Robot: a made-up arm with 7 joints. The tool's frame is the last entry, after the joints. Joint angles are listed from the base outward.
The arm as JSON. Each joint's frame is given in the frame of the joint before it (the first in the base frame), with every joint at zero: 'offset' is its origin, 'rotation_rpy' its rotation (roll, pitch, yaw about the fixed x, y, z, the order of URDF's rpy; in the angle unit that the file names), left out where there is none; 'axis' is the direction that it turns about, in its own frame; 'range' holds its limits. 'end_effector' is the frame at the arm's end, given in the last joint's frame.
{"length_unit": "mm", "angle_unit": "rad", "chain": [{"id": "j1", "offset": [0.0, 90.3, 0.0], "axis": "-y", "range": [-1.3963, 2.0]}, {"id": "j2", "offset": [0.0, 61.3, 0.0], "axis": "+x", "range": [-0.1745, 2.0]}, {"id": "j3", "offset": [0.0, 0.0, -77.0], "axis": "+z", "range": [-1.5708, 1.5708]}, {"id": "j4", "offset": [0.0, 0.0, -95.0], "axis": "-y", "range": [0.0, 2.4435]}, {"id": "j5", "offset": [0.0, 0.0, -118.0], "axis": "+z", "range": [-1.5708, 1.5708]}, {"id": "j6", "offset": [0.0, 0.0, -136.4], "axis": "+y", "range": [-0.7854, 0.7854]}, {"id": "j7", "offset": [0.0, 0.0, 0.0], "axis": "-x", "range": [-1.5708, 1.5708]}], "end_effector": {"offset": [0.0, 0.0, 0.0]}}
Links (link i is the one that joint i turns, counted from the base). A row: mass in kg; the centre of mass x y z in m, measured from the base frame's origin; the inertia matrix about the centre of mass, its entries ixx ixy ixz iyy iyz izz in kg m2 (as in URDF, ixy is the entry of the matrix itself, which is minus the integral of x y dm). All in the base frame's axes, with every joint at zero. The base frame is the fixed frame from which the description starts. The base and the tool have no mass.
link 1: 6.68; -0.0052 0.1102 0.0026; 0.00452 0 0 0.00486 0 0.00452
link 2: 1.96; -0.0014 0.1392 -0.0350; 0.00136 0 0 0.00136 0 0.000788
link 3: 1.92; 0.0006 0.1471 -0.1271; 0.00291 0 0 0.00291 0 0.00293
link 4: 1.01; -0.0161 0.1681 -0.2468; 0.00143 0 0 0.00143 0 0.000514
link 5: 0.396; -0.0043 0.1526 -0.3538; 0.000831 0 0 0.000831 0 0.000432
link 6: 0.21; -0.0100 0.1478 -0.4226; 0.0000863 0 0 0.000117 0 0.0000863
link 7: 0.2; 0.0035 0.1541 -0.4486; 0.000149 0 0 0.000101 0 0.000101
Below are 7 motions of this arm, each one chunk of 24 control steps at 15 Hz.
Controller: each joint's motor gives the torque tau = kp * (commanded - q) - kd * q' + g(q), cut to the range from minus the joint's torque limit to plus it. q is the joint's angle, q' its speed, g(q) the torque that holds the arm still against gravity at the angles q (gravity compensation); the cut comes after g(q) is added. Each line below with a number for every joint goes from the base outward.
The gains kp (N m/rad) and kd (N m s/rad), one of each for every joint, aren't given. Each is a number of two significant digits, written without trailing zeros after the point. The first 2 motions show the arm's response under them.
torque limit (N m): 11 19 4.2 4.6 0.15 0.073 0.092
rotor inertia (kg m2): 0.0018 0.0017 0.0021 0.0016 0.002 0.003 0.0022
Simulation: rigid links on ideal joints. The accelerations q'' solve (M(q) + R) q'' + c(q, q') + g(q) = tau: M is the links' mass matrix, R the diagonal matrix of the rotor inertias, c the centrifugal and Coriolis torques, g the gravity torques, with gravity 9.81 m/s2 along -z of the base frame. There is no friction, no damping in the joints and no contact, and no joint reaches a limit. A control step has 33 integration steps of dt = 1/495 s. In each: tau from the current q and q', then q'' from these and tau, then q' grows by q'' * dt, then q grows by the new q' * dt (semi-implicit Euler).
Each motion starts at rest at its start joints. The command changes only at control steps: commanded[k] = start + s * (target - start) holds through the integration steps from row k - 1 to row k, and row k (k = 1, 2, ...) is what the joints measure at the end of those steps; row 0 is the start. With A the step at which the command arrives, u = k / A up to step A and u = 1 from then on. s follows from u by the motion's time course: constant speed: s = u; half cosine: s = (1 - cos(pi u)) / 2; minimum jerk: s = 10 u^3 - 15 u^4 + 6 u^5; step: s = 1 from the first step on.
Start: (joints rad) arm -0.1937 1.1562 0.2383 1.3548 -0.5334 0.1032 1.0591
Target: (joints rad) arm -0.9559 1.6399 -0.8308 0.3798 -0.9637 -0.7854 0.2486
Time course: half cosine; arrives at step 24
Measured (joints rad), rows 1 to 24:
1: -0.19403 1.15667 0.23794 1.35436 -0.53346 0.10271 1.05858
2: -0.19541 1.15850 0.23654 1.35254 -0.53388 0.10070 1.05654
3: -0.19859 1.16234 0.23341 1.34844 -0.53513 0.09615 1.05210
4: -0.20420 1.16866 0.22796 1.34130 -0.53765 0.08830 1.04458
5: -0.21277 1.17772 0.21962 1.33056 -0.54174 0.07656 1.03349
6: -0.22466 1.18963 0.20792 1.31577 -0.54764 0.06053 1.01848
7: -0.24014 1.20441 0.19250 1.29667 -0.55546 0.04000 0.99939
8: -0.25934 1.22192 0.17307 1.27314 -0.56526 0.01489 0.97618
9: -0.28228 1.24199 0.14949 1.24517 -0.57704 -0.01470 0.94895
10: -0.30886 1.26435 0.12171 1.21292 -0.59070 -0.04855 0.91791
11: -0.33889 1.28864 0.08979 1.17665 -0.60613 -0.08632 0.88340
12: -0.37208 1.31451 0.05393 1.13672 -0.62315 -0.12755 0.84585
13: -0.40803 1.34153 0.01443 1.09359 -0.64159 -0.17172 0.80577
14: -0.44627 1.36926 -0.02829 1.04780 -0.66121 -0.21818 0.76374
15: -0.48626 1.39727 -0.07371 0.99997 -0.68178 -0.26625 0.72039
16: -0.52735 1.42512 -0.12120 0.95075 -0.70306 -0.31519 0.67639
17: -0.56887 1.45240 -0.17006 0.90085 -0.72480 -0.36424 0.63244
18: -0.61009 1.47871 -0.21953 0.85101 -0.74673 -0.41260 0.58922
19: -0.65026 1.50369 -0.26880 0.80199 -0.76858 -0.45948 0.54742
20: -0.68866 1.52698 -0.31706 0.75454 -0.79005 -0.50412 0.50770
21: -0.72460 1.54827 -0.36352 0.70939 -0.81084 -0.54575 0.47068
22: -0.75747 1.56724 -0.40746 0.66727 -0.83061 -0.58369 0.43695
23: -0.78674 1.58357 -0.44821 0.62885 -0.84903 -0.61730 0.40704
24: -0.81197 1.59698 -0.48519 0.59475 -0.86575 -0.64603 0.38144
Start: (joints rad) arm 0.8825 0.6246 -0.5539 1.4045 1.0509 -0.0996 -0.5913
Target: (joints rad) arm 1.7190 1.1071 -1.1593 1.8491 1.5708 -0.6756 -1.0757
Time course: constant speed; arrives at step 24
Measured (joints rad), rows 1 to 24:
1: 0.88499 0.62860 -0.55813 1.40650 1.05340 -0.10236 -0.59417
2: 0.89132 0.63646 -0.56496 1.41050 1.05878 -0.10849 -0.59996
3: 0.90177 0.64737 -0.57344 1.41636 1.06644 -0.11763 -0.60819
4: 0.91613 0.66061 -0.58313 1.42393 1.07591 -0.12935 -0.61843
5: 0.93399 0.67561 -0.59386 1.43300 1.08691 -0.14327 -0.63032
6: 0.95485 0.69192 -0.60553 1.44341 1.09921 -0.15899 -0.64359
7: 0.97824 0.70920 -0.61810 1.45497 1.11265 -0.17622 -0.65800
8: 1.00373 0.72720 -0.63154 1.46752 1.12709 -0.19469 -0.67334
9: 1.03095 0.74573 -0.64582 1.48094 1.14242 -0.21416 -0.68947
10: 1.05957 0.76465 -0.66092 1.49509 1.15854 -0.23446 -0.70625
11: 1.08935 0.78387 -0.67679 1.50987 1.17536 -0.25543 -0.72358
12: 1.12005 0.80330 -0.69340 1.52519 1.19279 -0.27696 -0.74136
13: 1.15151 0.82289 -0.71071 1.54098 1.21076 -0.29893 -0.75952
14: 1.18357 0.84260 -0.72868 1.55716 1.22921 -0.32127 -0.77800
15: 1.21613 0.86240 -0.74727 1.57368 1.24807 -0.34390 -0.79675
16: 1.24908 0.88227 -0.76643 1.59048 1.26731 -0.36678 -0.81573
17: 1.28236 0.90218 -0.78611 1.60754 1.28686 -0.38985 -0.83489
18: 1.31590 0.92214 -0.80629 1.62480 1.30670 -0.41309 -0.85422
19: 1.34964 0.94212 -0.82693 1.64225 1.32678 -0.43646 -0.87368
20: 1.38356 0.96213 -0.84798 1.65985 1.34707 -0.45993 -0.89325
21: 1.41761 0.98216 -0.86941 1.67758 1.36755 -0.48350 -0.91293
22: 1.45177 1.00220 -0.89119 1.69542 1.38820 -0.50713 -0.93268
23: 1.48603 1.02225 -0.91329 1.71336 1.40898 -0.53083 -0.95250
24: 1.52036 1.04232 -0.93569 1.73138 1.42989 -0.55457 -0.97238
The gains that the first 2 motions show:
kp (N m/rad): 5.6 21 2.2 6.6 0.16 0.4 0.45
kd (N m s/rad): 2.4 5.2 1.5 3.1 0.076 0.15 0.17
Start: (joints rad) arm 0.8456 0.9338 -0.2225 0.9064 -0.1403 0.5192 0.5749
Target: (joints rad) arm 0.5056 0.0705 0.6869 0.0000 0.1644 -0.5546 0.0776
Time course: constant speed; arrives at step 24
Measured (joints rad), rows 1 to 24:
1: 0.84592 0.92745 -0.21639 0.90184 -0.14086 0.51364 0.57157
2: 0.84495 0.91419 -0.20678 0.89309 -0.14026 0.50137 0.56506
3: 0.84205 0.89518 -0.19488 0.88057 -0.13780 0.48344 0.55620
4: 0.83723 0.87172 -0.18111 0.86471 -0.13350 0.46084 0.54547
5: 0.83072 0.84492 -0.16562 0.84591 -0.12763 0.43440 0.53318
6: 0.82281 0.81566 -0.14844 0.82453 -0.12049 0.40478 0.51958
7: 0.81377 0.78460 -0.12964 0.80091 -0.11234 0.37256 0.50485
8: 0.80382 0.75224 -0.10925 0.77537 -0.10340 0.33817 0.48917
9: 0.79314 0.71894 -0.08737 0.74815 -0.09382 0.30200 0.47268
10: 0.78186 0.68494 -0.06408 0.71949 -0.08375 0.26435 0.45550
11: 0.77009 0.65046 -0.03948 0.68959 -0.07326 0.22548 0.43773
12: 0.75791 0.61561 -0.01368 0.65861 -0.06244 0.18561 0.41948
13: 0.74538 0.58050 0.01323 0.62670 -0.05134 0.14490 0.40081
14: 0.73256 0.54520 0.04115 0.59398 -0.04001 0.10350 0.38179
15: 0.71947 0.50976 0.06998 0.56057 -0.02848 0.06153 0.36249
16: 0.70614 0.47420 0.09965 0.52656 -0.01678 0.01909 0.34295
17: 0.69262 0.43857 0.13007 0.49203 -0.00493 -0.02373 0.32321
18: 0.67891 0.40287 0.16117 0.45705 0.00705 -0.06687 0.30331
19: 0.66503 0.36711 0.19289 0.42168 0.01914 -0.11028 0.28327
20: 0.65100 0.33132 0.22516 0.38597 0.03132 -0.15390 0.26312
21: 0.63683 0.29550 0.25794 0.34998 0.04359 -0.19769 0.24287
22: 0.62253 0.25964 0.29116 0.31373 0.05593 -0.24162 0.22255
23: 0.60813 0.22376 0.32480 0.27726 0.06834 -0.28568 0.20217
24: 0.59361 0.18786 0.35880 0.24060 0.08080 -0.32982 0.18174

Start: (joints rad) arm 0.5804 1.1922 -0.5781 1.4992 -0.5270 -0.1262 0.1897
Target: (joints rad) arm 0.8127 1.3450 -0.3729 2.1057 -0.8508 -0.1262 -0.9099
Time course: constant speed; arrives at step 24
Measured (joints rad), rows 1 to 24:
1: 0.58074 1.19351 -0.57841 1.50201 -0.52784 -0.12602 0.18369
2: 0.58216 1.19598 -0.57826 1.50781 -0.53018 -0.12591 0.17114
3: 0.58481 1.19938 -0.57731 1.51624 -0.53405 -0.12586 0.15302
4: 0.58863 1.20352 -0.57548 1.52695 -0.53930 -0.12583 0.13023
5: 0.59348 1.20823 -0.57283 1.53964 -0.54575 -0.12580 0.10354
6: 0.59921 1.21337 -0.56943 1.55404 -0.55324 -0.12579 0.07361
7: 0.60566 1.21883 -0.56536 1.56992 -0.56162 -0.12578 0.04097
8: 0.61272 1.22453 -0.56072 1.58709 -0.57076 -0.12577 0.00609
9: 0.62028 1.23040 -0.55559 1.60536 -0.58054 -0.12576 -0.03065
10: 0.62824 1.23641 -0.55003 1.62458 -0.59086 -0.12576 -0.06894
11: 0.63653 1.24250 -0.54410 1.64464 -0.60164 -0.12576 -0.10850
12: 0.64508 1.24867 -0.53785 1.66540 -0.61282 -0.12576 -0.14914
13: 0.65386 1.25489 -0.53131 1.68679 -0.62434 -0.12577 -0.19065
14: 0.66282 1.26115 -0.52454 1.70870 -0.63614 -0.12577 -0.23289
15: 0.67192 1.26744 -0.51755 1.73107 -0.64818 -0.12578 -0.27574
16: 0.68114 1.27375 -0.51037 1.75384 -0.66043 -0.12578 -0.31910
17: 0.69045 1.28008 -0.50303 1.77695 -0.67285 -0.12579 -0.36287
18: 0.69984 1.28641 -0.49555 1.80036 -0.68542 -0.12580 -0.40699
19: 0.70930 1.29276 -0.48793 1.82402 -0.69813 -0.12581 -0.45139
20: 0.71880 1.29911 -0.48021 1.84790 -0.71094 -0.12582 -0.49604
21: 0.72834 1.30547 -0.47239 1.87198 -0.72385 -0.12583 -0.54088
22: 0.73792 1.31183 -0.46449 1.89621 -0.73683 -0.12584 -0.58588
23: 0.74752 1.31819 -0.45650 1.92059 -0.74989 -0.12585 -0.63102
24: 0.75714 1.32456 -0.44845 1.94509 -0.76300 -0.12586 -0.67628

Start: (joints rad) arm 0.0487 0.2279 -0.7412 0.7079 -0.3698 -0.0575 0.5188
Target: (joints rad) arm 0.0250 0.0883 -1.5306 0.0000 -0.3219 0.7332 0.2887
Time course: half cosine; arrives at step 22
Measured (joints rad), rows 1 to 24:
1: 0.04882 0.22777 -0.74149 0.70745 -0.36977 -0.05702 0.51861
2: 0.04920 0.22723 -0.74267 0.70572 -0.36968 -0.05500 0.51786
3: 0.04985 0.22606 -0.74537 0.70196 -0.36948 -0.05036 0.51627
4: 0.05070 0.22406 -0.75016 0.69560 -0.36911 -0.04229 0.51362
5: 0.05164 0.22113 -0.75753 0.68615 -0.36855 -0.03018 0.50976
6: 0.05254 0.21720 -0.76785 0.67330 -0.36774 -0.01364 0.50461
7: 0.05330 0.21227 -0.78140 0.65685 -0.36666 0.00752 0.49815
8: 0.05380 0.20637 -0.79834 0.63674 -0.36529 0.03331 0.49039
9: 0.05397 0.19956 -0.81872 0.61305 -0.36363 0.06355 0.48140
10: 0.05373 0.19196 -0.84246 0.58595 -0.36167 0.09793 0.47129
11: 0.05304 0.18370 -0.86940 0.55575 -0.35944 0.13600 0.46019
12: 0.05186 0.17493 -0.89925 0.52285 -0.35695 0.17719 0.44830
13: 0.05019 0.16583 -0.93162 0.48772 -0.35424 0.22083 0.43578
14: 0.04805 0.15660 -0.96606 0.45091 -0.35136 0.26618 0.42287
15: 0.04550 0.14744 -1.00203 0.41303 -0.34835 0.31243 0.40977
16: 0.04260 0.13855 -1.03895 0.37473 -0.34529 0.35874 0.39672
17: 0.03946 0.13012 -1.07620 0.33668 -0.34224 0.40425 0.38395
18: 0.03620 0.12234 -1.11315 0.29956 -0.33928 0.44812 0.37169
19: 0.03296 0.11538 -1.14915 0.26405 -0.33648 0.48949 0.36015
20: 0.02986 0.10936 -1.18361 0.23080 -0.33391 0.52758 0.34954
21: 0.02704 0.10440 -1.21592 0.20045 -0.33165 0.56163 0.34006
22: 0.02460 0.10058 -1.24555 0.17355 -0.32974 0.59100 0.33190
23: 0.02265 0.09780 -1.27236 0.15017 -0.32819 0.61557 0.32502
24: 0.02125 0.09576 -1.29660 0.12987 -0.32695 0.63594 0.31925

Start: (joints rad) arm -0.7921 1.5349 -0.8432 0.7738 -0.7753 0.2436 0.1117
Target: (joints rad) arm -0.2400 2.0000 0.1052 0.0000 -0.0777 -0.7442 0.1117
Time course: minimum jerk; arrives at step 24
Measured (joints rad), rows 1 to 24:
1: -0.79207 1.53493 -0.84318 0.77376 -0.77526 0.24350 0.11170
2: -0.79184 1.53521 -0.84300 0.77342 -0.77497 0.24278 0.11169
3: -0.79103 1.53620 -0.84229 0.77226 -0.77395 0.24048 0.11168
4: -0.78912 1.53857 -0.84047 0.76960 -0.77159 0.23548 0.11167
5: -0.78553 1.54301 -0.83681 0.76467 -0.76720 0.22666 0.11167
6: -0.77967 1.55020 -0.83054 0.75670 -0.76013 0.21299 0.11168
7: -0.77099 1.56064 -0.82091 0.74505 -0.74981 0.19368 0.11169
8: -0.75908 1.57469 -0.80725 0.72923 -0.73582 0.16820 0.11172
9: -0.74368 1.59250 -0.78904 0.70893 -0.71789 0.13628 0.11173
10: -0.72468 1.61402 -0.76594 0.68405 -0.69595 0.09798 0.11173
11: -0.70220 1.63901 -0.73784 0.65470 -0.67008 0.05367 0.11169
12: -0.67652 1.66707 -0.70487 0.62119 -0.64053 0.00398 0.11159
13: -0.64812 1.69766 -0.66740 0.58399 -0.60772 -0.05020 0.11141
14: -0.61757 1.73007 -0.62602 0.54377 -0.57216 -0.10777 0.11114
15: -0.58557 1.76353 -0.58155 0.50127 -0.53450 -0.16751 0.11079
16: -0.55282 1.79716 -0.53491 0.45736 -0.49544 -0.22805 0.11036
17: -0.52002 1.83005 -0.48715 0.41296 -0.45577 -0.28804 0.10988
18: -0.48786 1.86131 -0.43931 0.36904 -0.41630 -0.34614 0.10935
19: -0.45695 1.89009 -0.39240 0.32650 -0.37785 -0.40109 0.10881
20: -0.42785 1.91569 -0.34736 0.28623 -0.34119 -0.45181 0.10829
21: -0.40104 1.93756 -0.30494 0.24896 -0.30700 -0.49744 0.10783
22: -0.37691 1.95542 -0.26572 0.21524 -0.27584 -0.53743 0.10746
23: -0.35567 1.96926 -0.22999 0.18540 -0.24805 -0.57163 0.10721
24: -0.33738 1.97942 -0.19780 0.15946 -0.22372 -0.60032 0.10711

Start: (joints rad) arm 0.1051 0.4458 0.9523 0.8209 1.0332 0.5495 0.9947
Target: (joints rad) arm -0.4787 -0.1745 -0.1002 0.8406 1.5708 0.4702 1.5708
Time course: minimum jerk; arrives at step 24
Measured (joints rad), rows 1 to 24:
1: 0.10507 0.44574 0.95226 0.82093 1.03325 0.54949 0.99476
2: 0.10483 0.44528 0.95194 0.82112 1.03366 0.54939 0.99520
3: 0.10400 0.44371 0.95084 0.82161 1.03494 0.54912 0.99657
4: 0.10206 0.44016 0.94823 0.82244 1.03768 0.54857 0.99952
5: 0.09841 0.43368 0.94332 0.82361 1.04241 0.54765 1.00470
6: 0.09245 0.42345 0.93530 0.82506 1.04958 0.54631 1.01268
7: 0.08368 0.40880 0.92344 0.82670 1.05950 0.54449 1.02391
8: 0.07168 0.38935 0.90712 0.82843 1.07235 0.54218 1.03868
9: 0.05622 0.36497 0.88591 0.83015 1.08819 0.53937 1.05712
10: 0.03721 0.33578 0.85959 0.83177 1.10694 0.53608 1.07920
11: 0.01470 0.30217 0.82811 0.83322 1.12843 0.53235 1.10470
12: -0.01110 0.26476 0.79167 0.83442 1.15233 0.52824 1.13326
13: -0.03985 0.22435 0.75067 0.83535 1.17827 0.52383 1.16438
14: -0.07114 0.18189 0.70570 0.83597 1.20575 0.51919 1.19746
15: -0.10441 0.13842 0.65750 0.83626 1.23426 0.51443 1.23180
16: -0.13905 0.09506 0.60696 0.83625 1.26323 0.50964 1.26665
17: -0.17435 0.05292 0.55503 0.83595 1.29209 0.50493 1.30124
18: -0.20958 0.01306 0.50272 0.83541 1.32026 0.50040 1.33482
19: -0.24394 -0.02358 0.45104 0.83470 1.34721 0.49614 1.36667
20: -0.27668 -0.05619 0.40097 0.83388 1.37249 0.49223 1.39616
21: -0.30708 -0.08421 0.35336 0.83304 1.39570 0.48873 1.42279
22: -0.33457 -0.10733 0.30893 0.83225 1.41662 0.48567 1.44622
23: -0.35877 -0.12558 0.26818 0.83162 1.43514 0.48306 1.46635
24: -0.37955 -0.13938 0.23135 0.83120 1.45140 0.48089 1.48333

